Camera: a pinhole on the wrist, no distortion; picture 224 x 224 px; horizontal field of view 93.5 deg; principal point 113.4 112.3 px. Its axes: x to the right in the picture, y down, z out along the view. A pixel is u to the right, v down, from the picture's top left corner.
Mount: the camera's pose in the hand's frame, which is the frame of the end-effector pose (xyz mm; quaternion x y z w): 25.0 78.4 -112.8 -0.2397 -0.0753 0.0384 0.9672
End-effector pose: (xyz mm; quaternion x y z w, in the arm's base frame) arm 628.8 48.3 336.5 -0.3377 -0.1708 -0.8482 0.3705
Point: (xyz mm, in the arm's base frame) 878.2 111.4 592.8
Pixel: 129.0 77.0
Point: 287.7 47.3 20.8
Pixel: behind the camera
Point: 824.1 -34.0 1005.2
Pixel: 204.0 78.1
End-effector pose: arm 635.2 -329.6 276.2 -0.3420 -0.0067 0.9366 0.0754
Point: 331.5 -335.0 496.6
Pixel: 145.4 39.4
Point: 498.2 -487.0 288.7
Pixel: 154.4 105.5
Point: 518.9 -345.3 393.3
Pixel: 120.6 27.0
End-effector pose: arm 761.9 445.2 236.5 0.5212 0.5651 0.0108 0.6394
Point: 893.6 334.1 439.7
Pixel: 59.3 100.0
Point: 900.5 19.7 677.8
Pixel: 13.4 95.7
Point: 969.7 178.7 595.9
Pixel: 46.0 108.3
